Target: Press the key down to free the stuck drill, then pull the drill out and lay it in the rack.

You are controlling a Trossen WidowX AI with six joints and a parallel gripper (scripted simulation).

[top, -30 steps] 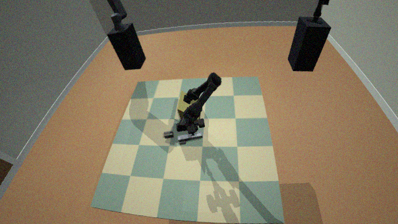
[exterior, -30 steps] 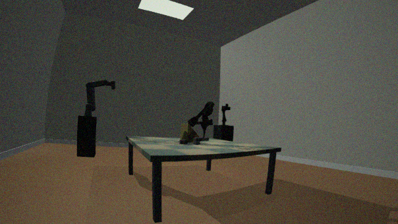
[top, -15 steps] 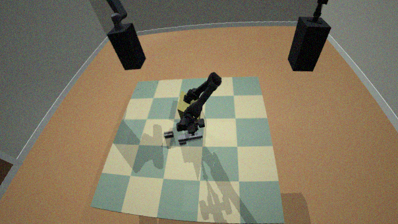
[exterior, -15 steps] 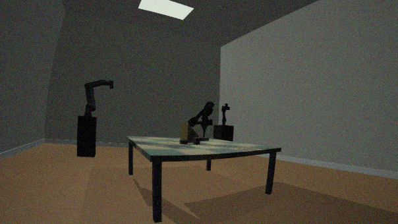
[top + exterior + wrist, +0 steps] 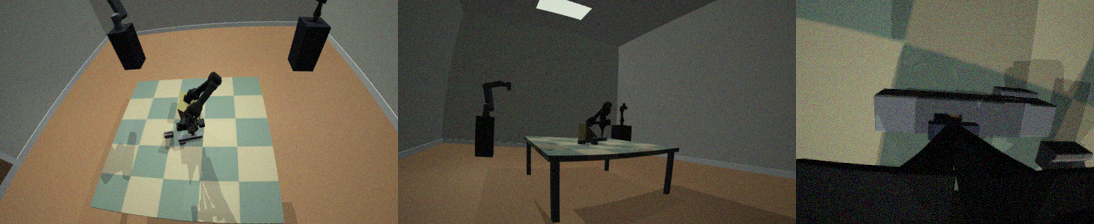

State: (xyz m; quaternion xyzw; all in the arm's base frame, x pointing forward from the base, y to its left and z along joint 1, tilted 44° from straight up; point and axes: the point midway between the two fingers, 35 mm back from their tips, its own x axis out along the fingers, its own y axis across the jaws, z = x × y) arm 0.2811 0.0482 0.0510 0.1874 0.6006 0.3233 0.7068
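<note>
Now: gripper tip 80 mm above the drill and 50 mm to the left of it. The rest, counted from my gripper tip: dark round housing: 90 mm below, 30 mm to the right.
</note>
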